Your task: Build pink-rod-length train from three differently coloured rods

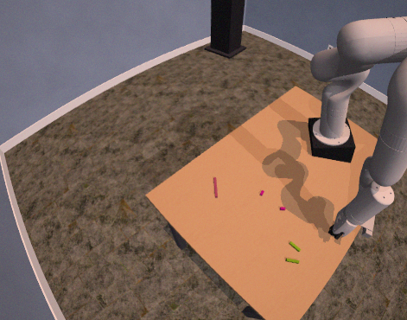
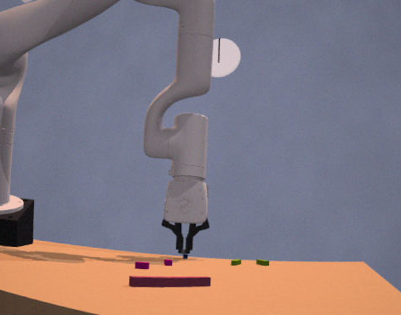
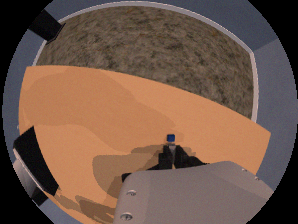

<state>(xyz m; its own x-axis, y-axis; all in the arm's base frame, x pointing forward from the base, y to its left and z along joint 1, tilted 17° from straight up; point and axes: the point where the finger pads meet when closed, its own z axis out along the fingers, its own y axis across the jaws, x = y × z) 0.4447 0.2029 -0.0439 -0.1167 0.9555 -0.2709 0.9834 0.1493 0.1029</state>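
Now: hand 20 mm above the grey rod. Round my hand: blue rod: 30 mm below, 20 mm to the left; then pink rod: 500 mm to the right, 120 mm ahead, 30 mm below.
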